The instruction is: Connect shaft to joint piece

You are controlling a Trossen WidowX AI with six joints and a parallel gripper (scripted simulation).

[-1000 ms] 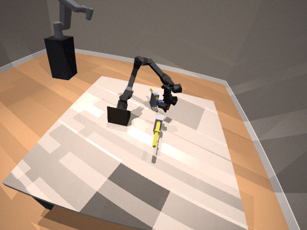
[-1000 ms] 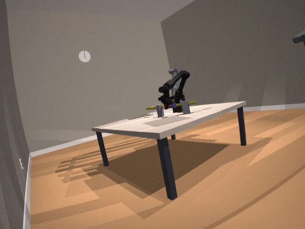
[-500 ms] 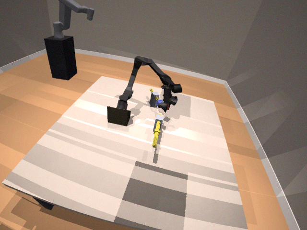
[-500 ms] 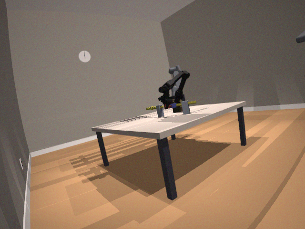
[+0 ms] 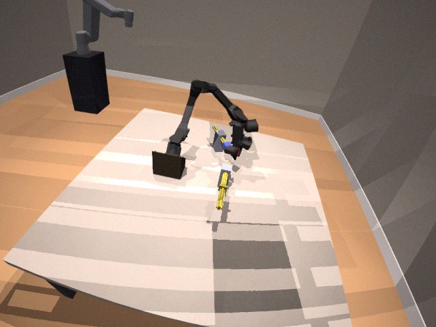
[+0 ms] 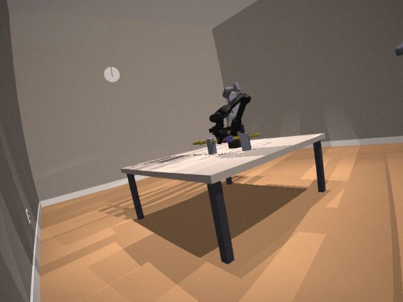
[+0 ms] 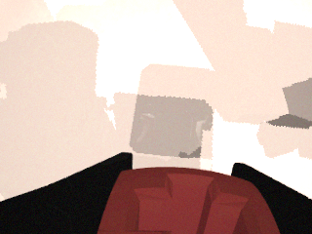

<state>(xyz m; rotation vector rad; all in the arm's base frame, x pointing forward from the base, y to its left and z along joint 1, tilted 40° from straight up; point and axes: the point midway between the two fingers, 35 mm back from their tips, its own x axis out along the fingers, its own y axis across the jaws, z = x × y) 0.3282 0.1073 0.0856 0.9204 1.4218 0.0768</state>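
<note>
The red joint piece is 20 mm behind my gripper tip, 10 mm to the left of it and 30 mm above it.
</note>
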